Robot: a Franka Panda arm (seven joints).
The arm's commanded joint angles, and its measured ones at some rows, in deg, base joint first. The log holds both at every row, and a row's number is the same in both.
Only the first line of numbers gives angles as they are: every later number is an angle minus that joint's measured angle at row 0.
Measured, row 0:
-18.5, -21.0, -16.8, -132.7, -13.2, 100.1, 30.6
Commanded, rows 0 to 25:
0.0, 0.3, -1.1, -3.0, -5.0, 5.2, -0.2
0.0, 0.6, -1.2, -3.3, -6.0, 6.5, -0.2
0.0, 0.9, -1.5, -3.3, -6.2, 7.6, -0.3
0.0, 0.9, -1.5, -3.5, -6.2, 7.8, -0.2
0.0, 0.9, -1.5, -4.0, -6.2, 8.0, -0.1
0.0, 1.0, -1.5, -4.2, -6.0, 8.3, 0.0
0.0, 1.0, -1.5, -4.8, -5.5, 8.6, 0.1
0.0, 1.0, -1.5, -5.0, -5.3, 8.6, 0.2
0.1, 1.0, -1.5, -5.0, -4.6, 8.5, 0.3
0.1, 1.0, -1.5, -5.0, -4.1, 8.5, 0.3
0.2, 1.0, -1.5, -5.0, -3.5, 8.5, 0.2
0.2, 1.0, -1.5, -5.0, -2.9, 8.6, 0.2
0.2, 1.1, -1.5, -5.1, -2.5, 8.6, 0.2
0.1, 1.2, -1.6, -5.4, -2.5, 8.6, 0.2
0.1, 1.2, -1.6, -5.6, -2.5, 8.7, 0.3
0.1, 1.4, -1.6, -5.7, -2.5, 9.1, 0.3
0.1, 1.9, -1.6, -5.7, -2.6, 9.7, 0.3
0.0, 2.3, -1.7, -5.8, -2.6, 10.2, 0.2
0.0, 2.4, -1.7, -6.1, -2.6, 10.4, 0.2
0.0, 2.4, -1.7, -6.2, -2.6, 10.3, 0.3
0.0, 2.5, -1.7, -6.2, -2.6, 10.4, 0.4
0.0, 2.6, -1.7, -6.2, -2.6, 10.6, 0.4
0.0, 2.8, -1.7, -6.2, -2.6, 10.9, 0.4
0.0, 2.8, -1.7, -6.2, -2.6, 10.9, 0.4
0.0, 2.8, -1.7, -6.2, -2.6, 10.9, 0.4
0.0, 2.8, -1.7, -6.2, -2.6, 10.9, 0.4
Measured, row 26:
0.1, 2.9, -1.7, -5.7, -3.3, 9.5, 0.0
